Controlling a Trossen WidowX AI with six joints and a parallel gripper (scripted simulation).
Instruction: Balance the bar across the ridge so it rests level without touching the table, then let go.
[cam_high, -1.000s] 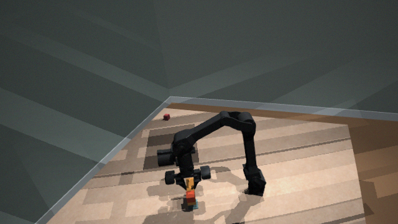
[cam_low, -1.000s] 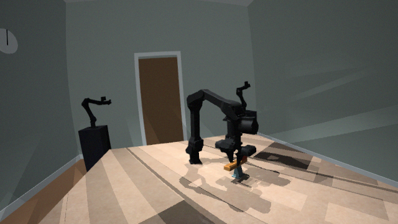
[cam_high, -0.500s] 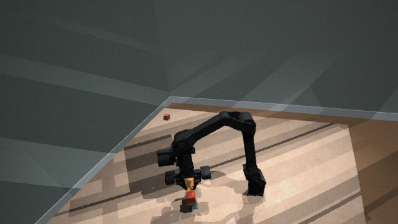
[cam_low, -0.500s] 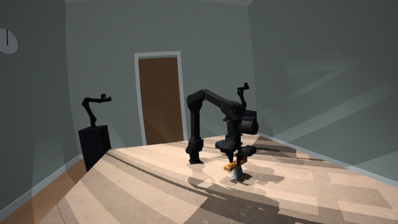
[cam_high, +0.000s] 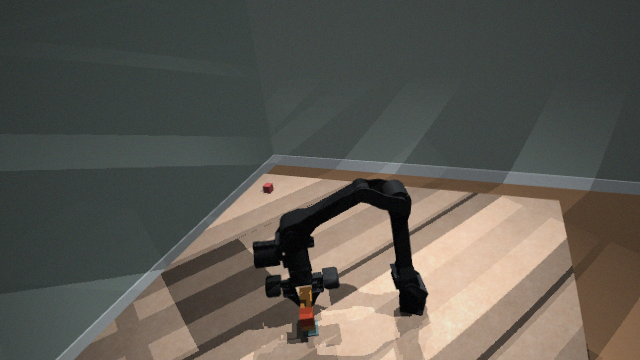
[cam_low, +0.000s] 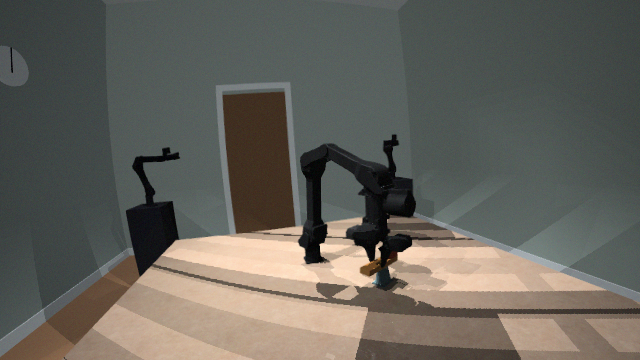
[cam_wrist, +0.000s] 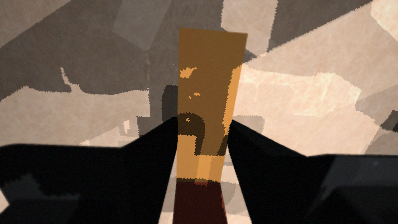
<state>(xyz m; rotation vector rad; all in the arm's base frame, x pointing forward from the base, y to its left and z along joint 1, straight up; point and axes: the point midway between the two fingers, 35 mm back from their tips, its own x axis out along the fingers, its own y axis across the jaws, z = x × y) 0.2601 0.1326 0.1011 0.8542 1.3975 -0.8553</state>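
The bar lies 3 cm to the left of my gripper tip, 2 cm behind it and 1 cm above it. The rest, counted from my gripper tip: red cube: 63 cm to the right, 48 cm ahead, 5 cm below.
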